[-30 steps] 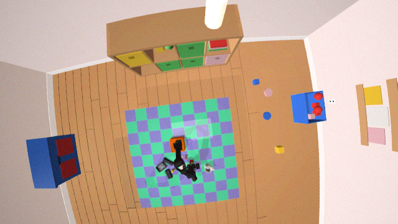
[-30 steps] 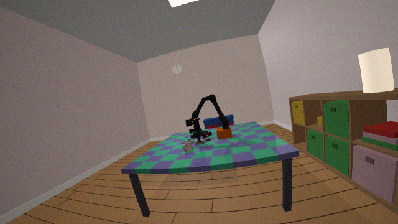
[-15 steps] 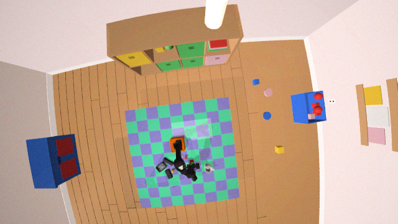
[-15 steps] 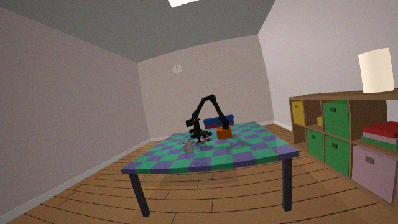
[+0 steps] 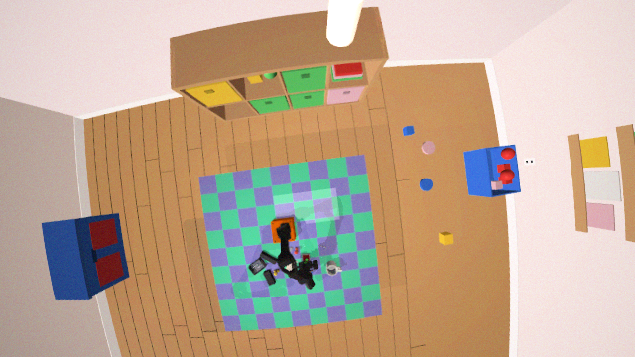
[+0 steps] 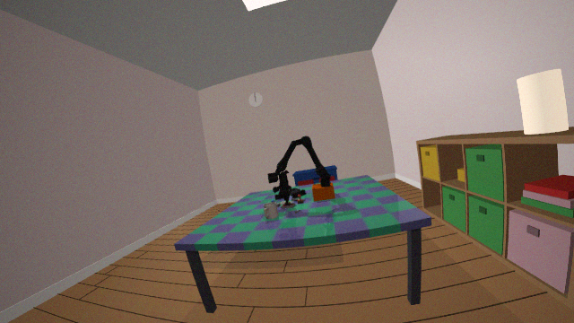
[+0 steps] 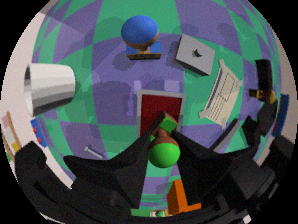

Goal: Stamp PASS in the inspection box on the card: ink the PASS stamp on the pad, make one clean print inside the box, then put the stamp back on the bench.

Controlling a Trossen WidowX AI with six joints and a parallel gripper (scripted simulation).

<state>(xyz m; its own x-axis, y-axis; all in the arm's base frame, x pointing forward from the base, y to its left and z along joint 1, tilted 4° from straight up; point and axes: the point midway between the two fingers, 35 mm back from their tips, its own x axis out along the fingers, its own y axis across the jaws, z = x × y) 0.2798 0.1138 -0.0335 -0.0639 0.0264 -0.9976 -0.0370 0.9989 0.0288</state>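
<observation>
The green-knobbed stamp lies right at my gripper tip. From my gripper tip the other things lie so: red ink pad 3 cm below; red-knobbed stamp 8 cm behind, 6 cm to the right, 2 cm below; blue-knobbed stamp 10 cm ahead, 2 cm to the left, 2 cm below.
</observation>
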